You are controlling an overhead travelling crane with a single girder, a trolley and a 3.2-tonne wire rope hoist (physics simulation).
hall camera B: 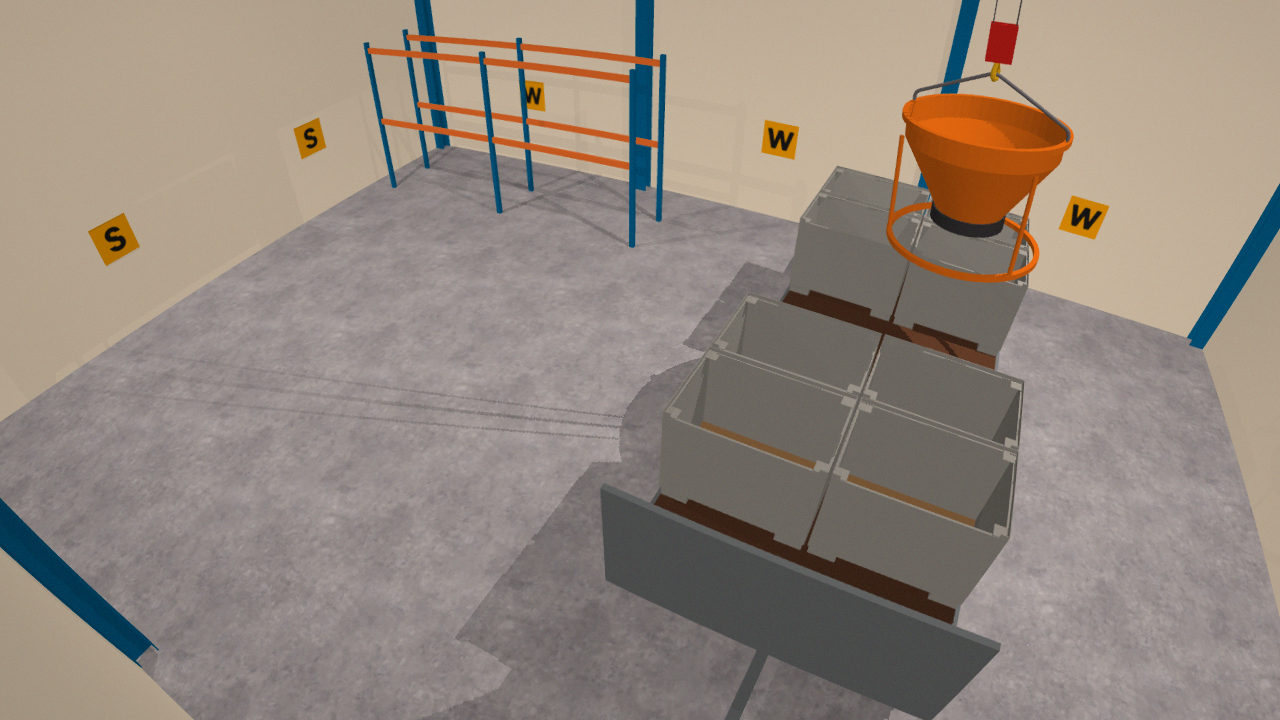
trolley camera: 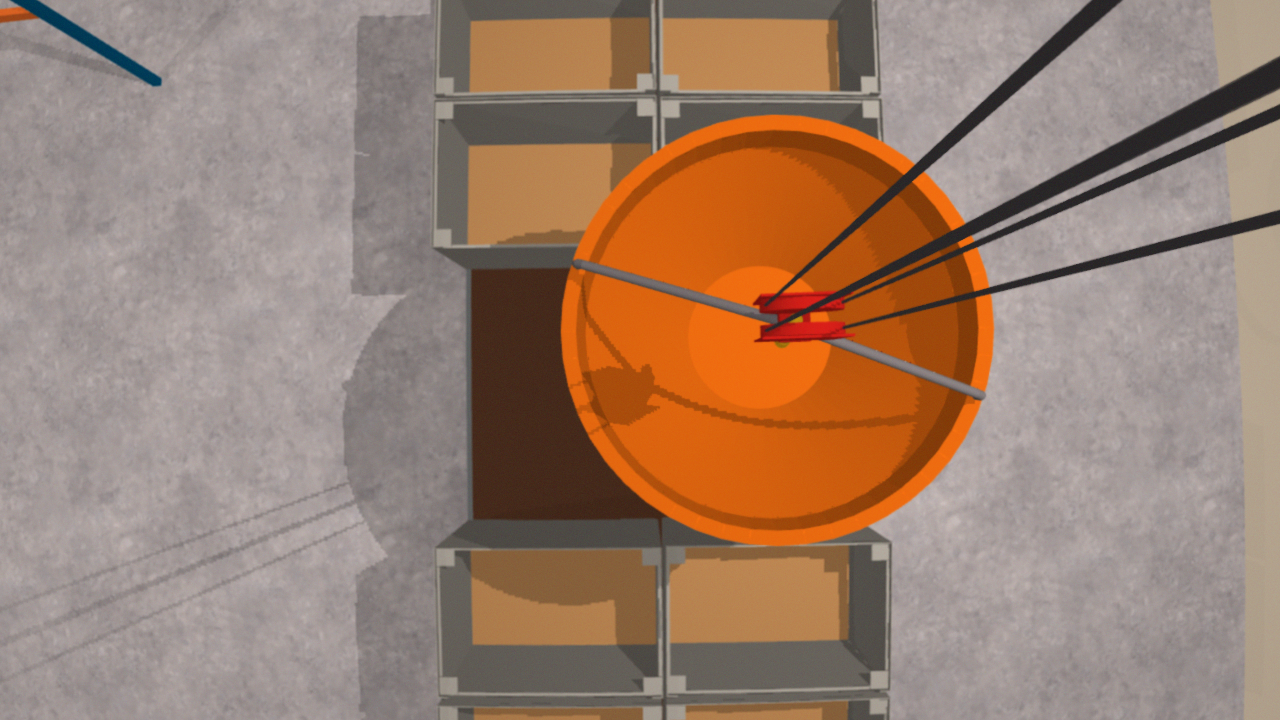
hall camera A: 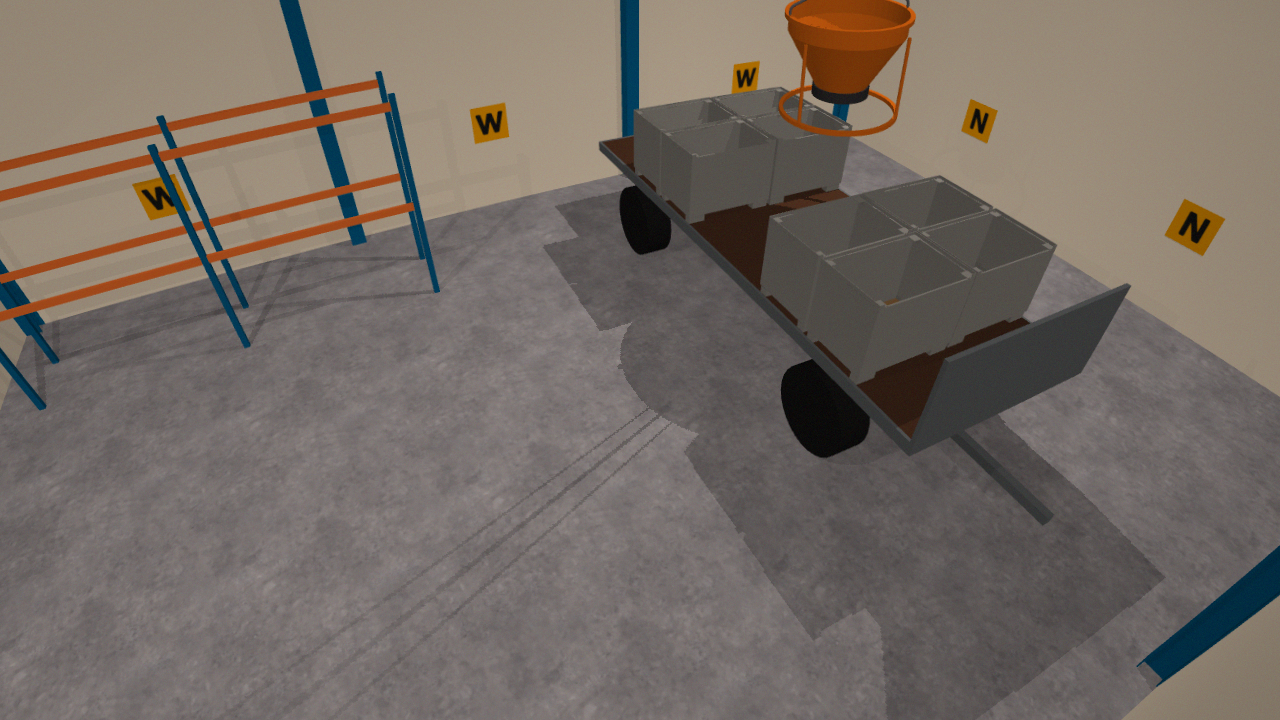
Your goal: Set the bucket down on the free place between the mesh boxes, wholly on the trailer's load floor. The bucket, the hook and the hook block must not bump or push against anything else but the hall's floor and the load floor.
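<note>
The orange bucket (hall camera A: pixel 845 53) (hall camera B: pixel 984 165) (trolley camera: pixel 760 474) hangs in the air, its foot ring above the load floor. My hook (hall camera B: pixel 995 71) is shut on the bucket's bail, under the red hook block (hall camera B: pixel 1001 42) (trolley camera: pixel 805 332); the hook is mostly hidden in the trolley view and out of frame in hall camera A. The free place on the brown load floor (hall camera A: pixel 733 241) (hall camera B: pixel 836 310) (trolley camera: pixel 537 385) lies between two groups of grey mesh boxes (hall camera A: pixel 926 313) (hall camera B: pixel 742 501) (trolley camera: pixel 554 535). In the trolley view the bucket appears right of its middle, past the trailer's right edge, overlapping an upper box.
The trailer's grey headboard (hall camera A: pixel 1029 371) (hall camera B: pixel 778 591) stands at one end, with a drawbar (hall camera A: pixel 1002 474) beyond it. A blue and orange rack (hall camera A: pixel 205 259) (hall camera B: pixel 490 134) stands by the W wall. The N wall (hall camera A: pixel 1100 134) is beyond the trailer's far side.
</note>
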